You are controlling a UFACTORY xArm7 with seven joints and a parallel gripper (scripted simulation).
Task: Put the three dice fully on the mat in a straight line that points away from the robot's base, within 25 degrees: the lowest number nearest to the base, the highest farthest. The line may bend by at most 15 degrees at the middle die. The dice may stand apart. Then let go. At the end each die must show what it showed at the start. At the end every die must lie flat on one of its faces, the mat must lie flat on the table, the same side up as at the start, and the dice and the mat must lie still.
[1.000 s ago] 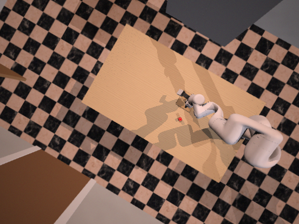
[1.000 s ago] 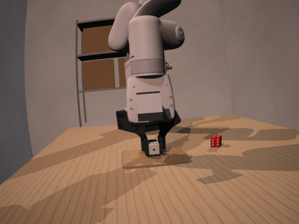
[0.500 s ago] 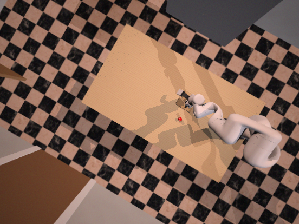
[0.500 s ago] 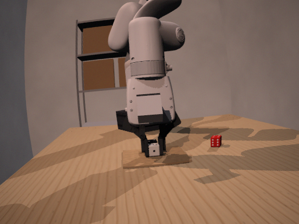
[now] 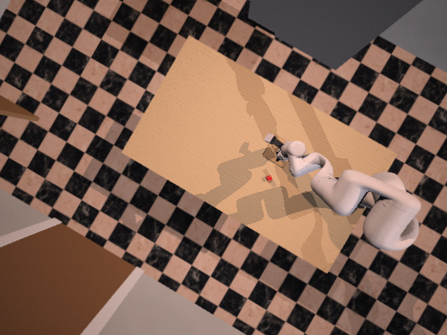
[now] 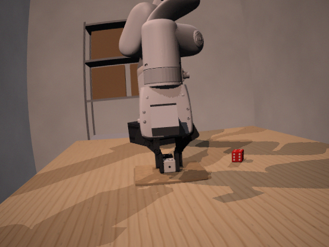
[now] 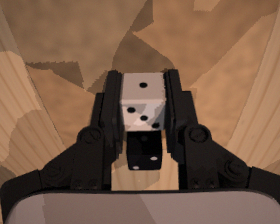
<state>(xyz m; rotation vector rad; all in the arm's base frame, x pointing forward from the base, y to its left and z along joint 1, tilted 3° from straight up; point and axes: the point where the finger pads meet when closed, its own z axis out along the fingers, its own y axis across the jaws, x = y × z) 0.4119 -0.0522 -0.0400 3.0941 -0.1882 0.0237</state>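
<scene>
My hand is 1 cm above the white die. Round my hand: thin mat (2 cm below); red die (1 cm behind, 16 cm to the left, 1 cm below); black die (5 cm behind, 1 cm to the left, 1 cm below).
</scene>
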